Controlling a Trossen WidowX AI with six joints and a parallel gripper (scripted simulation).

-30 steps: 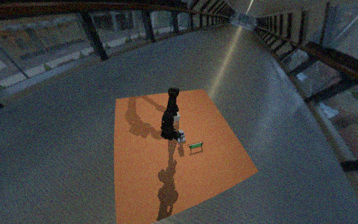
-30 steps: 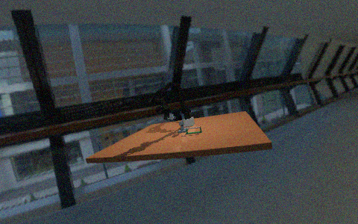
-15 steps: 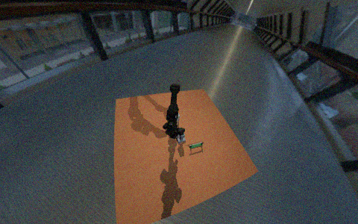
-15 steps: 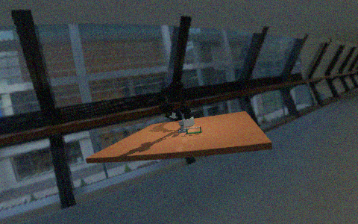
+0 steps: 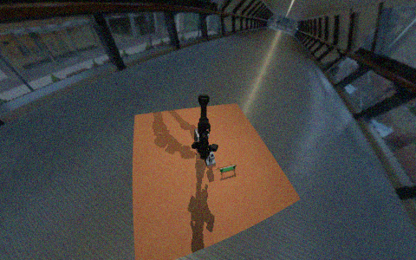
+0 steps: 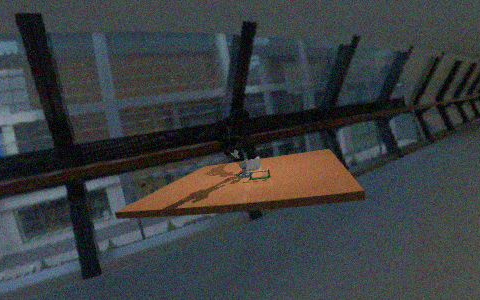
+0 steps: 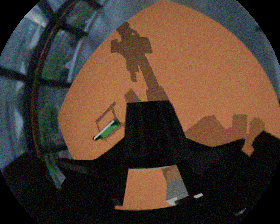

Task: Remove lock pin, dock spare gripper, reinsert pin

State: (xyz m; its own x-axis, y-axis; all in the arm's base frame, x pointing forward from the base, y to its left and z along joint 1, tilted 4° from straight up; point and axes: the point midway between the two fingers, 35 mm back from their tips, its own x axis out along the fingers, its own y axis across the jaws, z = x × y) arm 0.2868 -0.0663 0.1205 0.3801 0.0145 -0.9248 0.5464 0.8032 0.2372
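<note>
Now: the grey mount 12 cm below my gripper tip, 7 cm to the left of it and 3 cm behind it. The rest, counted from my gripper tip: spare gripper: 1 cm to the left, 1 cm behind; then green pin cradle: 20 cm to the left, 15 cm below, 9 cm ahead.
</note>
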